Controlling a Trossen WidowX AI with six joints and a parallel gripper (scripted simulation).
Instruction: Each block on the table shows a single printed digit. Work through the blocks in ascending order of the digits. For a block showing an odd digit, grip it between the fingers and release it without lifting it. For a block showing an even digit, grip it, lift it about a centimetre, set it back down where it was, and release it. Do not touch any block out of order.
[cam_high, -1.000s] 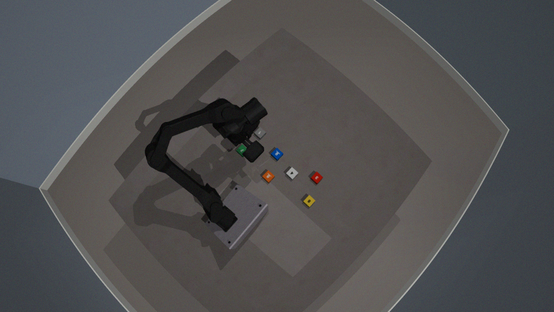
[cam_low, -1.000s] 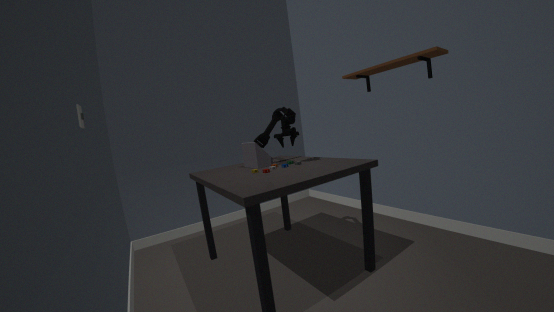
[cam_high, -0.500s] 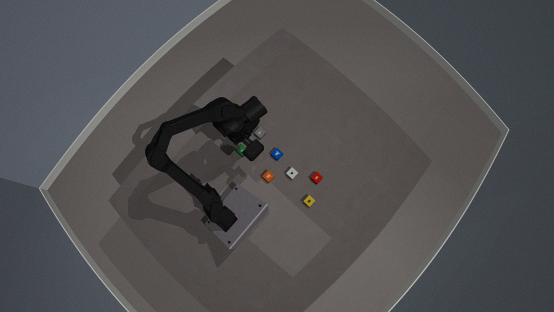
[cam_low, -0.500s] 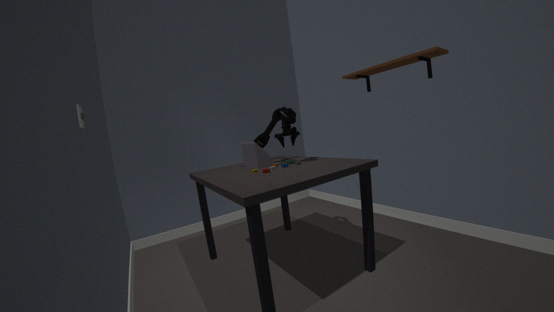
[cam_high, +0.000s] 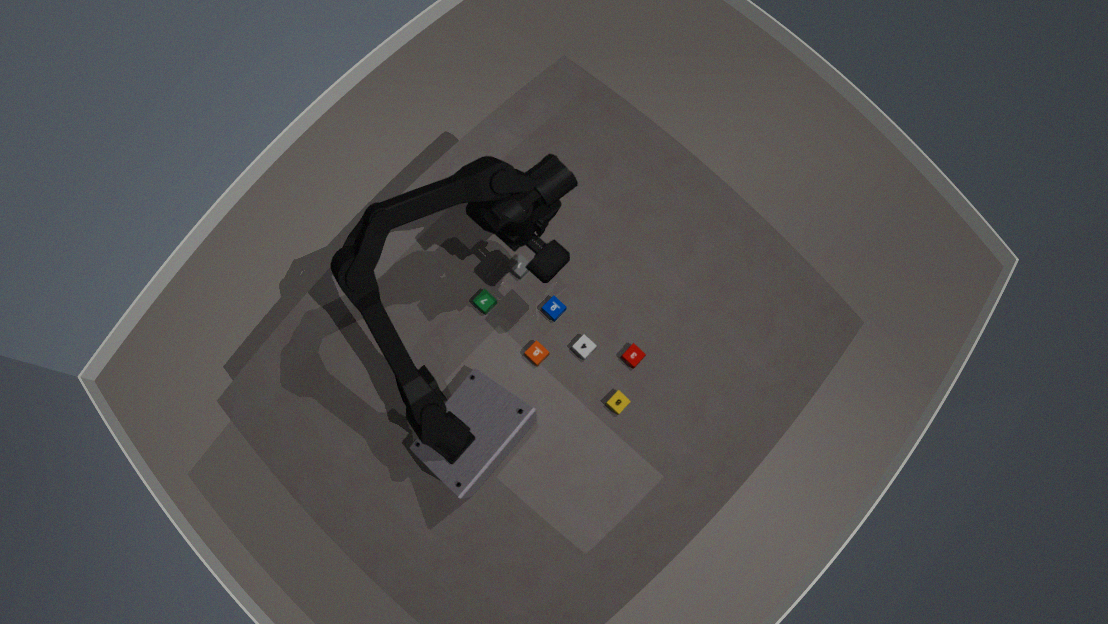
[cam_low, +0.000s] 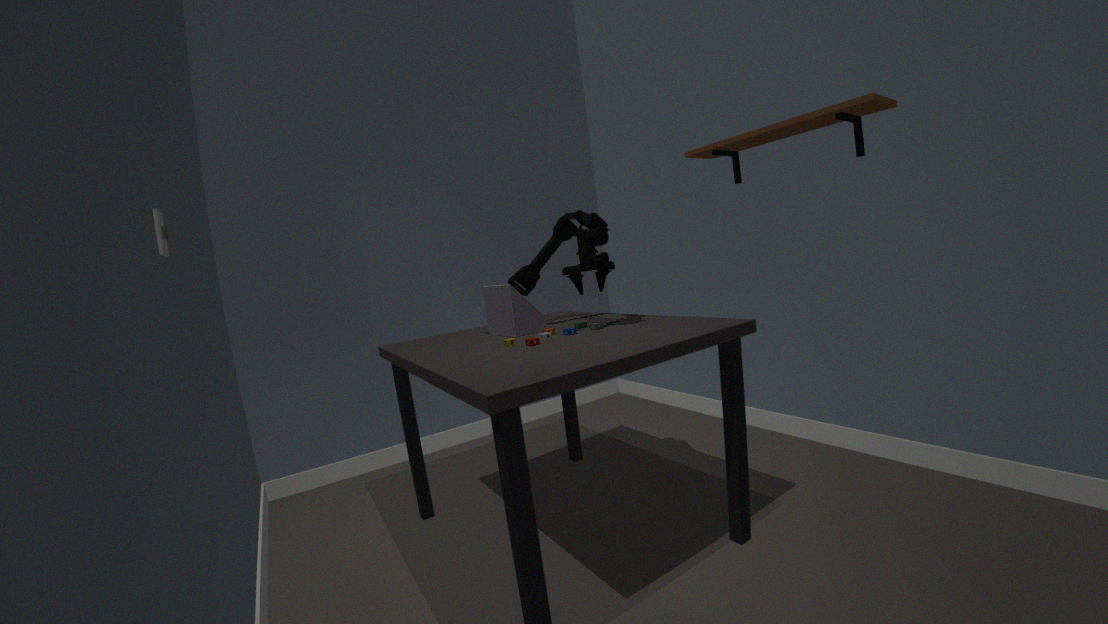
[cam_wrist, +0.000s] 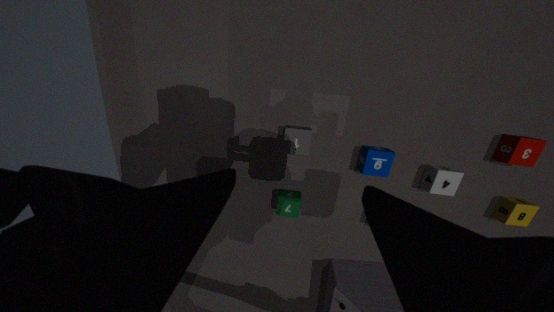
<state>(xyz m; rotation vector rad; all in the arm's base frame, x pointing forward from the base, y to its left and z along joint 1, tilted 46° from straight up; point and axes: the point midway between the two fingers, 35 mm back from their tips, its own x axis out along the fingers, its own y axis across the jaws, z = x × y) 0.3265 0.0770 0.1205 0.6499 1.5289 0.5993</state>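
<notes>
Now: gripper tip 10 mm short of the red block, 270 mm to the left of it and 110 mm above it. The rest, counted from my gripper tip: white block 40 mm behind, 190 mm to the right, 110 mm below; then yellow block 80 mm behind, 300 mm to the right, 110 mm below; then green block 90 mm behind, 10 mm to the left, 110 mm below.
</notes>
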